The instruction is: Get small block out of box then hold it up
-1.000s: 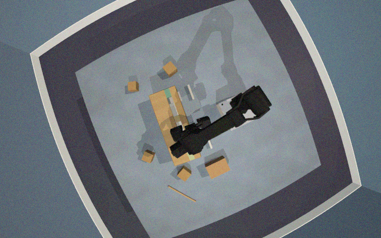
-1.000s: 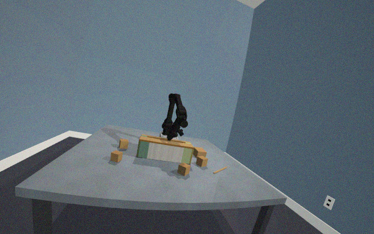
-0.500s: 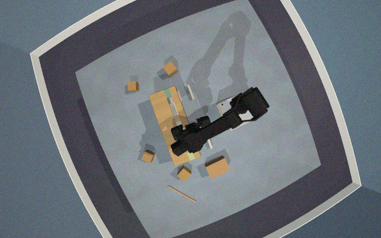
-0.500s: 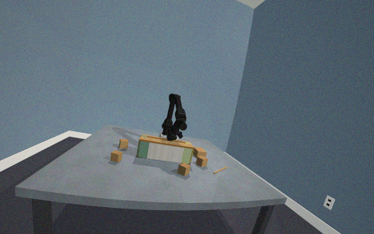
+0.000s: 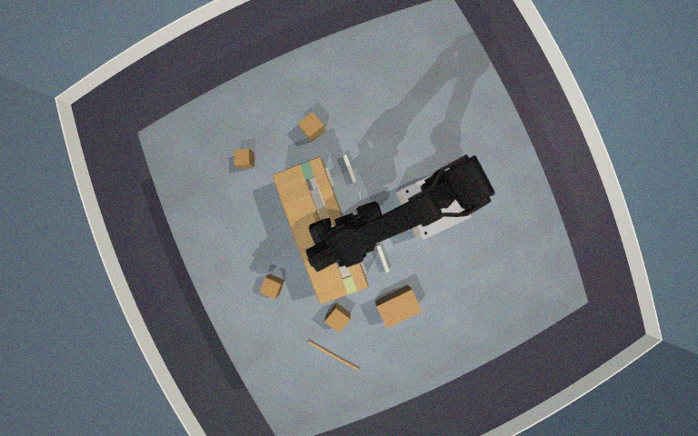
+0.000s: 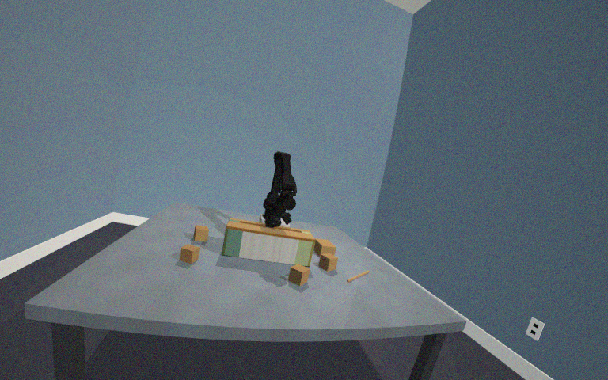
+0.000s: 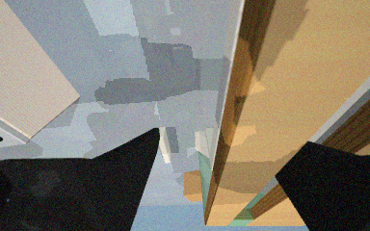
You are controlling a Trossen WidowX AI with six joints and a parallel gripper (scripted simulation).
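Right now the box is 4 cm ahead of my gripper tip, 1 cm to the left of it and 3 cm below it. Round my gripper tip: thin stick (31 cm ahead, 36 cm to the left, 9 cm below); larger tan block (3 cm ahead, 33 cm to the left, 6 cm below).
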